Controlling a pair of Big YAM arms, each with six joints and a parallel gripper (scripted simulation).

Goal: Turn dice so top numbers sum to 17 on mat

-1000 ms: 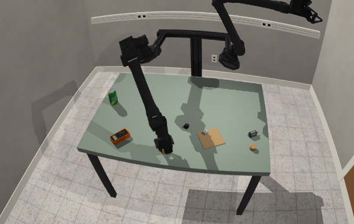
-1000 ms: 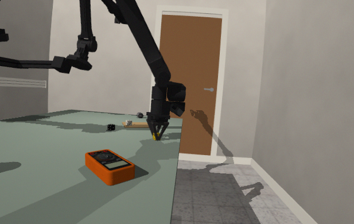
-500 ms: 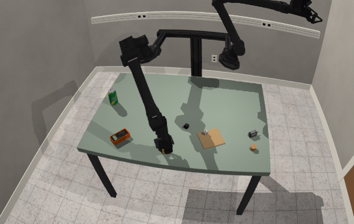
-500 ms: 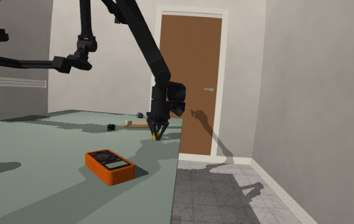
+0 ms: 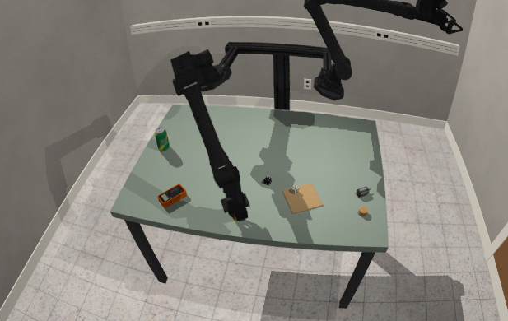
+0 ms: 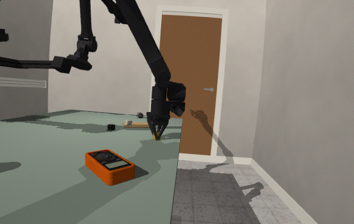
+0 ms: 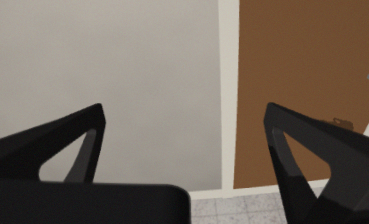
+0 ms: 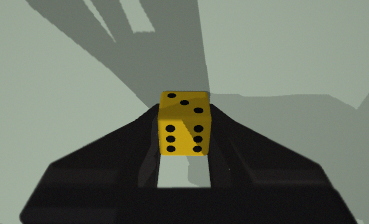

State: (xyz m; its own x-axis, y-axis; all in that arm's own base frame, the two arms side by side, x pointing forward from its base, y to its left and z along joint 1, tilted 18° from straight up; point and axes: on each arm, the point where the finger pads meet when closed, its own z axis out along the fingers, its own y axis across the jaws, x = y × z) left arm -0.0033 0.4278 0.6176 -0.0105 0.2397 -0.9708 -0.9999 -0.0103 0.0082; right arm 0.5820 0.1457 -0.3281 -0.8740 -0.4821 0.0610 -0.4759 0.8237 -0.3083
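Right now the tan mat is 150 mm behind my right hand, 260 mm to the left of it and 10 mm below it. Round my right hand: black die 220 mm behind, 90 mm to the left; yellow die right at my right hand; white die 180 mm behind, 220 mm to the left, 10 mm above.
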